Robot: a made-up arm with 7 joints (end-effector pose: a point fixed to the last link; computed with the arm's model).
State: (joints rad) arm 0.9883 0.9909 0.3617 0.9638 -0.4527 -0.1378 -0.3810
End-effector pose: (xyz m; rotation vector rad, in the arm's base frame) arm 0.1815 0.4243 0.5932 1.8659 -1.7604 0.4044
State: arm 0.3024 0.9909 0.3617 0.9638 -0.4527 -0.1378 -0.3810
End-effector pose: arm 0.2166 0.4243 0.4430 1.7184 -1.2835 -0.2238
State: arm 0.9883 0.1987 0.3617 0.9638 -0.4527 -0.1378 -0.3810
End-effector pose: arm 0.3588 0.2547 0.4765 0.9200 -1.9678 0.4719
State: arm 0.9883 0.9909 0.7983 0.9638 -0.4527 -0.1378 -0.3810
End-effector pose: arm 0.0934 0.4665 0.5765 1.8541 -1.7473 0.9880
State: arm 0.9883 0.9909 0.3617 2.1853 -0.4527 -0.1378 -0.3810
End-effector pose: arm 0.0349 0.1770 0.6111 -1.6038 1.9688 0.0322
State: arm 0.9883 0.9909 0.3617 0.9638 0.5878 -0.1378 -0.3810
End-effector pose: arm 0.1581 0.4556 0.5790 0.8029 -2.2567 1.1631
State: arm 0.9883 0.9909 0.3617 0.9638 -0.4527 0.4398 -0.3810
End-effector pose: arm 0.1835 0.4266 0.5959 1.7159 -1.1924 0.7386
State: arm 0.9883 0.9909 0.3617 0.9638 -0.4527 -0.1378 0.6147
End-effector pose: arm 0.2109 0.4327 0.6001 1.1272 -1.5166 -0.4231
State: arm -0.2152 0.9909 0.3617 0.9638 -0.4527 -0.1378 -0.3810
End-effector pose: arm 0.1738 0.4244 0.3336 1.5247 -0.8979 -0.6237
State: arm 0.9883 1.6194 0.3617 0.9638 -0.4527 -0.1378 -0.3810
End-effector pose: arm -0.0001 0.4165 0.7129 2.5797 -1.3833 0.2988
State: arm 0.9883 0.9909 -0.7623 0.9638 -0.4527 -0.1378 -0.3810
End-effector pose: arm 0.3379 0.2913 0.4615 1.5701 -1.4860 -0.9833
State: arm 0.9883 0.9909 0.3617 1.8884 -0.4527 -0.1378 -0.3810
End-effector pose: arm 0.0736 0.2335 0.6397 -1.8488 2.1248 -0.0836
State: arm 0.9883 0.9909 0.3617 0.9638 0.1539 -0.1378 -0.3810
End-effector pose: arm 0.1642 0.4417 0.5887 1.2891 -2.1069 0.8670
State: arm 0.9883 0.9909 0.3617 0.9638 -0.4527 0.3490 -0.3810
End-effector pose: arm 0.1832 0.4261 0.5956 1.7455 -1.2817 0.6923
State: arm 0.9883 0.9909 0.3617 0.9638 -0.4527 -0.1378 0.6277
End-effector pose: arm 0.2114 0.4326 0.6000 1.1170 -1.5119 -0.4324
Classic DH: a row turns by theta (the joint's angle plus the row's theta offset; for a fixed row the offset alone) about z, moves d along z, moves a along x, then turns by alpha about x. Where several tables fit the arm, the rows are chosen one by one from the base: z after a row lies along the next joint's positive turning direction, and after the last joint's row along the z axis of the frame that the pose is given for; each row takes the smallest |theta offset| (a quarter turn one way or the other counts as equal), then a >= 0, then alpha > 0; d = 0 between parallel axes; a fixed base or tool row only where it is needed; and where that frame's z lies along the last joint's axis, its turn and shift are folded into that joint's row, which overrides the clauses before.
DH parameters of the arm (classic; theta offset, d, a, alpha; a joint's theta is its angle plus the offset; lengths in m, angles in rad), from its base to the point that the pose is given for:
base (fixed): 0 0.469 -0.0114 1.5708
joint 1: 1.5708 -0.0858 0.0039 1.5708
joint 2: -1.5708 0.0051 0.0023 -1.5708
joint 3: 1.5708 -0.2467 0.007 -1.5708
joint 4: 0 -0.0193 -0.0188 1.5708
joint 5: 0 -0.2465 -0.0292 1.5708
joint 6: 1.5708 -0.0103 0.0086 1.5708
joint 7: 1.5708 -0.0068 0.0272 1.5708
tool (fixed): -1.5708 -0.0183 0 0

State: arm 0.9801 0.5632 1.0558 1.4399 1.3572 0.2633 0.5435
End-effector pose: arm 0.1057 0.4403 0.5001 0.8484 2.7801 -0.4183
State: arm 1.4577 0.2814 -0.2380 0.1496 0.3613 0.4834 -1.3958
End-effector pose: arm 0.4235 0.2405 0.5210 1.2766 -0.7512 1.0070
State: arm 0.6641 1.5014 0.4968 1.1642 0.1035 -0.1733 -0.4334
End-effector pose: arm 0.0544 0.3907 0.6947 2.0359 -2.1121 0.3729
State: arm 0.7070 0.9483 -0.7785 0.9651 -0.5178 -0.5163 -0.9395
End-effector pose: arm 0.3084 0.2831 0.3569 1.3574 -2.0594 -0.9679
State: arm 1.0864 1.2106 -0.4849 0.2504 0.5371 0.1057 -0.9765
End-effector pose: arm 0.1700 0.5161 0.4980 1.8260 -0.7945 1.1493
